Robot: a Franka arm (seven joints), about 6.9 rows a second.
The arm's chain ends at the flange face. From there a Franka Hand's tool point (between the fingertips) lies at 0.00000 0.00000 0.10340 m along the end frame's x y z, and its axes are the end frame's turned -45 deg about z.
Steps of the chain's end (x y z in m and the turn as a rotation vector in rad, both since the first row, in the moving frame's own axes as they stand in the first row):
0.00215 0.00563 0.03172 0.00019 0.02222 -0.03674
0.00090 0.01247 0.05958 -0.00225 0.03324 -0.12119
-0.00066 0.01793 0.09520 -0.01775 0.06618 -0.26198
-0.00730 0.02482 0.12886 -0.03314 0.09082 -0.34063
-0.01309 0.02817 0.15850 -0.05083 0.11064 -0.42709
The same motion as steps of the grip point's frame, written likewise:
-0.00079 0.00708 0.03169 -0.01558 0.01585 -0.03674
-0.00576 0.01190 0.05952 -0.02510 0.02191 -0.12119
-0.00885 0.01781 0.09496 -0.05935 0.03425 -0.26198
-0.01706 0.02055 0.12838 -0.08765 0.04079 -0.34063
-0.02246 0.02117 0.15775 -0.11418 0.04229 -0.42709

